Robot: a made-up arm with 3 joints. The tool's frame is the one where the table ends. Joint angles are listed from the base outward.
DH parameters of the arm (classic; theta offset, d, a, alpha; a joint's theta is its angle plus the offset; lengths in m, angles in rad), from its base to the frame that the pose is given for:
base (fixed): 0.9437 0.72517 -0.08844 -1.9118
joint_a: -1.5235 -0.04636 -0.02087 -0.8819
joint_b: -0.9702 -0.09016 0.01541 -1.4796
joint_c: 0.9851 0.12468 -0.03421 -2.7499
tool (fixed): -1.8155 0.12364 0 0
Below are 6 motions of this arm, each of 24 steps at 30 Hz.
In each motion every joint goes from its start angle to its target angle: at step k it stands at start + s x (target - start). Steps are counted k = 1, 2, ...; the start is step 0. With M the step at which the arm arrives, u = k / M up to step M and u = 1 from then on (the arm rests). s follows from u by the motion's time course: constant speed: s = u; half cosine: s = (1 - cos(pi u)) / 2; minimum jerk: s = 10 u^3 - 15 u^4 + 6 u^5.
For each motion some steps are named. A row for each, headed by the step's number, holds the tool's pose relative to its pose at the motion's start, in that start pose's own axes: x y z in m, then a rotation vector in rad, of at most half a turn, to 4 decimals.
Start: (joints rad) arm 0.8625 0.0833 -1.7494
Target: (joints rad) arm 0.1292 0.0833 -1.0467
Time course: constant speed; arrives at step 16
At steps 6, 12, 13, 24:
6: -0.0288 -0.0304 0.0078 0.2476 -0.1898 -0.3307
12: -0.0623 -0.0531 0.0010 0.5487 -0.3555 -0.6284
13: -0.0678 -0.0559 -0.0015 0.6039 -0.3805 -0.6741
24: -0.0839 -0.0623 -0.0108 0.7779 -0.4500 -0.8038

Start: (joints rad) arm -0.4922 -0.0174 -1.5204
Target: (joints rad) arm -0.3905 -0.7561 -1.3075
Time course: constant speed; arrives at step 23
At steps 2, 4, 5, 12, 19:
2: 0.0001 0.0005 -0.0001 0.0570 -0.0106 0.0114
4: 0.0003 0.0010 -0.0003 0.1144 -0.0199 0.0227
5: 0.0004 0.0012 -0.0005 0.1433 -0.0241 0.0283
12: 0.0010 0.0028 -0.0020 0.3471 -0.0444 0.0672
19: 0.0017 0.0047 -0.0043 0.5536 -0.0495 0.1058

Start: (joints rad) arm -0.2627 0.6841 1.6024
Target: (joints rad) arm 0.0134 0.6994 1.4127
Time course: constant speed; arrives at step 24
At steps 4, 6, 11, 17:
4: 0.0003 0.0007 -0.0001 0.0048 -0.0268 0.0670
6: 0.0004 0.0011 -0.0002 0.0070 -0.0405 0.1005
11: 0.0005 0.0021 -0.0002 0.0119 -0.0758 0.1836
17: 0.0003 0.0034 -0.0003 0.0166 -0.1198 0.2828

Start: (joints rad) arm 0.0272 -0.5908 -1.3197
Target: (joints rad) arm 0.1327 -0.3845 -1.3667
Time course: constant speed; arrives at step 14
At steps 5, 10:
5: 0.0022 0.0002 -0.0035 -0.0914 0.0391 -0.0227
10: 0.0043 0.0004 -0.0071 -0.1832 0.0796 -0.0433

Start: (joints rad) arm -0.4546 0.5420 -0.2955
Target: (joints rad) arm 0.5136 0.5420 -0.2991
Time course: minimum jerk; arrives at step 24
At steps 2, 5, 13, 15, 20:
2: -0.0002 0.0004 0.0000 -0.0042 -0.0020 0.0015
5: -0.0022 0.0046 0.0000 -0.0535 -0.0260 0.0196
13: -0.0223 0.0382 -0.0105 -0.4793 -0.2324 0.1751
15: -0.0284 0.0460 -0.0168 -0.6014 -0.2914 0.2196
20: -0.0380 0.0564 -0.0296 -0.8005 -0.3875 0.2921

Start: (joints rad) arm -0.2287 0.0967 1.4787
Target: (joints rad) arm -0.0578 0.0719 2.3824
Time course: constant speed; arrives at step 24
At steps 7, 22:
7: -0.0068 -0.0141 -0.0055 0.1055 -0.0141 -0.2202
22: -0.0274 -0.0362 -0.0230 0.3603 -0.0284 -0.6786

